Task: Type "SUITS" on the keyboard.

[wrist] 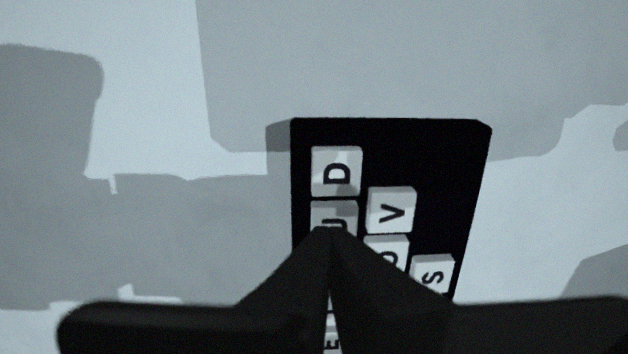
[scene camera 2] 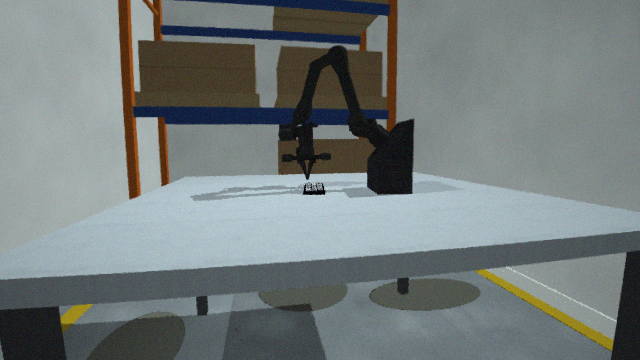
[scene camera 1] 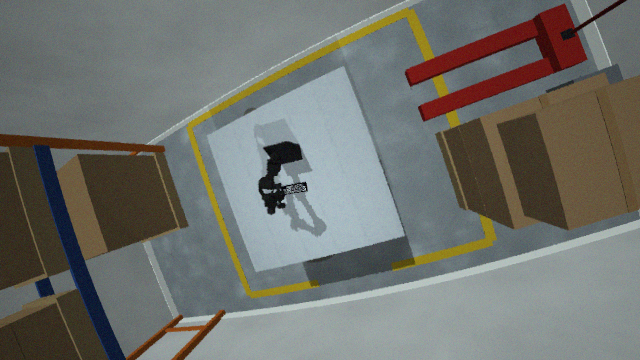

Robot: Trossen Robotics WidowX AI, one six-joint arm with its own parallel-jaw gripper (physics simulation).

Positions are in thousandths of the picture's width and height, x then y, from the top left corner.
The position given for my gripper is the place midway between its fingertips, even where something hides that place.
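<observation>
Black keyboard (wrist: 706,451) in sight. My gripper (wrist: 521,677) too.
</observation>
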